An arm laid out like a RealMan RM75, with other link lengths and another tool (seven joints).
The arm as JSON. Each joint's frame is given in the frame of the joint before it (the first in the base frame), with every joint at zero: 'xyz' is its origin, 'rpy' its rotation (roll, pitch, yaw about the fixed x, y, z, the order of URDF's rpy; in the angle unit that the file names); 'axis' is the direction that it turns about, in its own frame. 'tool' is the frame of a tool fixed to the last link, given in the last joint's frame.
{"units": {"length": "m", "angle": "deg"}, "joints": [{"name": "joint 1", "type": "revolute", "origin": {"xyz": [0.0, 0.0, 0.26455], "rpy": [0.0, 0.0, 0.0]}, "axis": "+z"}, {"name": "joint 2", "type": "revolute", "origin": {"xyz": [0.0, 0.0, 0.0], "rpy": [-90.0, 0.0, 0.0]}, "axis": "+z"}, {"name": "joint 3", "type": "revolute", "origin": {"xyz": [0.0, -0.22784, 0.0], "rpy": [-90.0, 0.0, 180.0]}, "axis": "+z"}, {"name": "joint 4", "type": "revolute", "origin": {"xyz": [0.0, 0.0, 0.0], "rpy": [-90.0, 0.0, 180.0]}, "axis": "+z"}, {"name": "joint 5", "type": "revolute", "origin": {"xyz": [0.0, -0.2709, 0.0], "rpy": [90.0, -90.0, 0.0]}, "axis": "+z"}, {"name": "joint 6", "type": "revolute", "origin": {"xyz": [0.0, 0.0, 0.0], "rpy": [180.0, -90.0, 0.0]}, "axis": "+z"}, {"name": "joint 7", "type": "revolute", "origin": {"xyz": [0.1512, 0.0, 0.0], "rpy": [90.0, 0.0, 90.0]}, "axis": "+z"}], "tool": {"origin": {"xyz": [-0.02, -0.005, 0.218], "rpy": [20.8, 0.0, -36.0]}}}
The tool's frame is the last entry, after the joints.
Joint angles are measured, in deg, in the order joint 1, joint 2, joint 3, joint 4, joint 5, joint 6, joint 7. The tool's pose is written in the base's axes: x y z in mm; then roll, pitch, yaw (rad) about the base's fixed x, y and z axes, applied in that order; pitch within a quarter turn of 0, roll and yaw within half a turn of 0. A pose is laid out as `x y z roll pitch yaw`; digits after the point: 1 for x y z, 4 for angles.
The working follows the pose.
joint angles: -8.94 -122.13 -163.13 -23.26 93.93 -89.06 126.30
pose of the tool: -354.5 435.0 -32.9 3.0361 -1.2120 1.7548
Where each joint sits with the arm in this pose, in the base's axes (m; each line is computed from the numbers above, not from the rounded line before):
joint 1: 0.0000 0.0000 0.2646
joint 2: 0.0000 0.0000 0.2646
joint 3: -0.1906 0.0300 0.1434
joint 4: -0.1906 0.0300 0.1434
joint 5: -0.4478 0.1019 0.0977
joint 6: -0.4478 0.1019 0.0977
joint 7: -0.4038 0.2385 0.0503
the tool: -0.3545 0.4350 -0.0329

